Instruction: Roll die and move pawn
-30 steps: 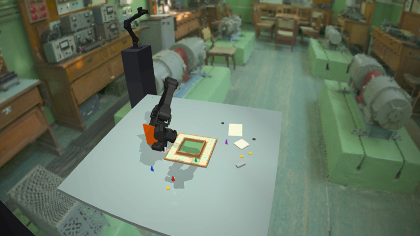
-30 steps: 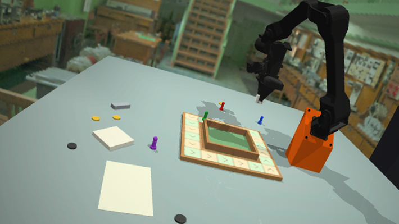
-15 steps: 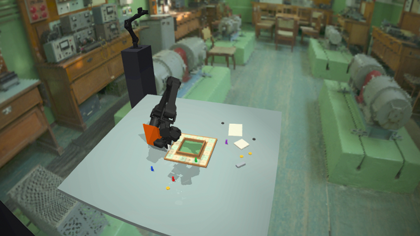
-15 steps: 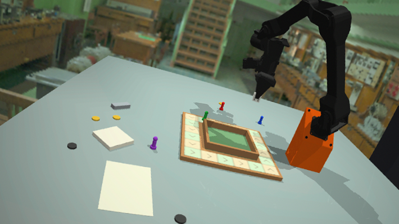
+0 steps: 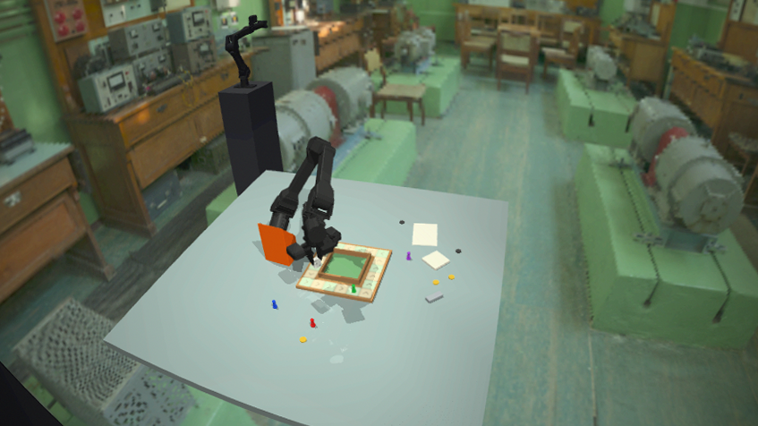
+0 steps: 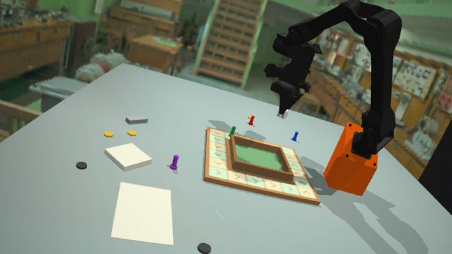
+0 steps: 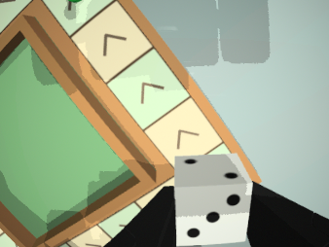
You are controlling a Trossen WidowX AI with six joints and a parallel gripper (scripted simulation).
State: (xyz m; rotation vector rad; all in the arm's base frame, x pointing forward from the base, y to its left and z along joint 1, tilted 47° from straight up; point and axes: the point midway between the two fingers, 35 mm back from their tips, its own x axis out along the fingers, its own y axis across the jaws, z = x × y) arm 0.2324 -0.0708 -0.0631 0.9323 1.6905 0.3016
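Now: the green pawn 12 cm ahead of my gripper tip, 9 cm below it and 2 cm to the left of it. From my gripper tip the other things lie so: blue pawn (15 cm to the right, 11 cm below, 10 cm behind); red pawn (17 cm to the right, 11 cm below, 7 cm ahead); white die (right at my gripper tip).
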